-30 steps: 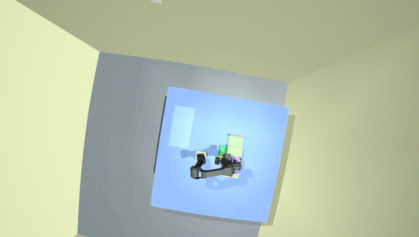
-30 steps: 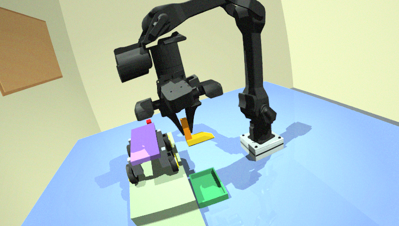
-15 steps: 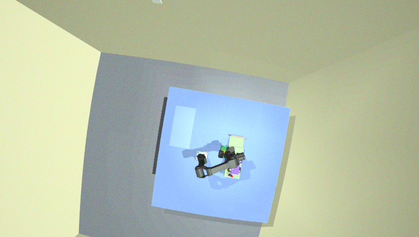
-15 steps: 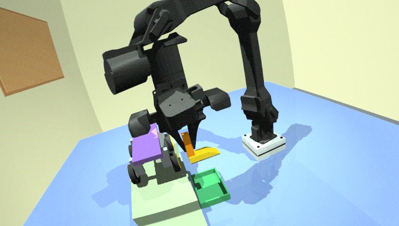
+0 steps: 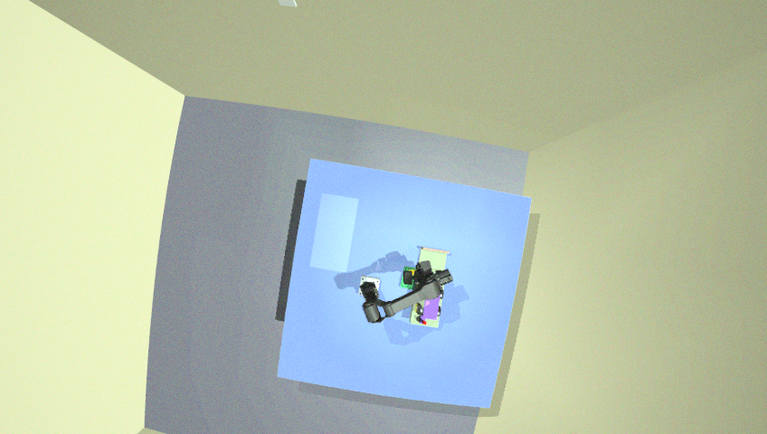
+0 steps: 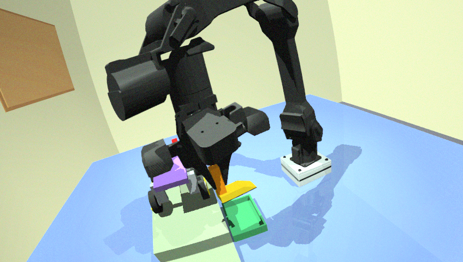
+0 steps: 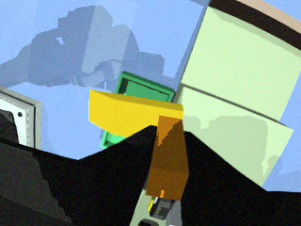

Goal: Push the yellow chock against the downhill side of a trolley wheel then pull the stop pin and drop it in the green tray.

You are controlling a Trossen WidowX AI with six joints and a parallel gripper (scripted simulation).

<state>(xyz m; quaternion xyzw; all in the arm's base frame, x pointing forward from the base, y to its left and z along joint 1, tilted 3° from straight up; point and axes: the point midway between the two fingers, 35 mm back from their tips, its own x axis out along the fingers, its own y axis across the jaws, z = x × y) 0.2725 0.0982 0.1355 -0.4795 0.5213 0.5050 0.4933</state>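
Right now my gripper tip is 20 mm past the yellow chock and 10 mm above it. The rest, counted from my gripper tip: green tray: 160 mm below, 60 mm to the right, 40 mm behind; then trolley: 170 mm to the right, 50 mm ahead, 40 mm below; then pale green ramp: 160 mm to the right, 110 mm below, 60 mm ahead.
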